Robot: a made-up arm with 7 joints. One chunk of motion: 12 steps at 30 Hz.
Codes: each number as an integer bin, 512 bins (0 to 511) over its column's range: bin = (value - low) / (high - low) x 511, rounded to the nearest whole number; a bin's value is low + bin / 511 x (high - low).
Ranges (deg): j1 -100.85..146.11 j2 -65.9..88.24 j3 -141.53..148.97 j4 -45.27..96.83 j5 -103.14..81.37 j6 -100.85..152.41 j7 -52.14..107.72
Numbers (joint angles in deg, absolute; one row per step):
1: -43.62 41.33 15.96 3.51 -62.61 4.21 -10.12
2: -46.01 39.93 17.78 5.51 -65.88 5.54 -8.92
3: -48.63 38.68 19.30 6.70 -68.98 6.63 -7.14
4: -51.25 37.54 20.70 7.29 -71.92 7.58 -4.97
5: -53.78 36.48 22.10 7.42 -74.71 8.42 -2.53
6: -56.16 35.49 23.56 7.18 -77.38 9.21 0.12
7: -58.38 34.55 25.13 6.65 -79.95 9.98 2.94
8: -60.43 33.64 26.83 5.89 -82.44 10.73 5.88
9: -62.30 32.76 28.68 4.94 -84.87 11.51 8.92
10: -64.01 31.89 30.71 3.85 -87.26 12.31 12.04
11: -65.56 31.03 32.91 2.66 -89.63 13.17 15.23
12: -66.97 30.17 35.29 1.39 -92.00 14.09 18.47
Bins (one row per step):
1: 118 355 277 175 112 212 134
2: 113 351 280 183 103 215 138
3: 108 347 283 187 95 217 144
4: 103 343 285 189 86 219 151
5: 97 339 288 189 79 220 159
6: 92 336 290 189 71 222 167
7: 88 333 293 187 64 224 176
8: 84 330 296 184 57 225 185
9: 80 327 299 181 51 227 195
10: 76 324 303 177 44 228 205
11: 73 321 307 172 37 230 215
12: 70 318 311 168 31 232 226

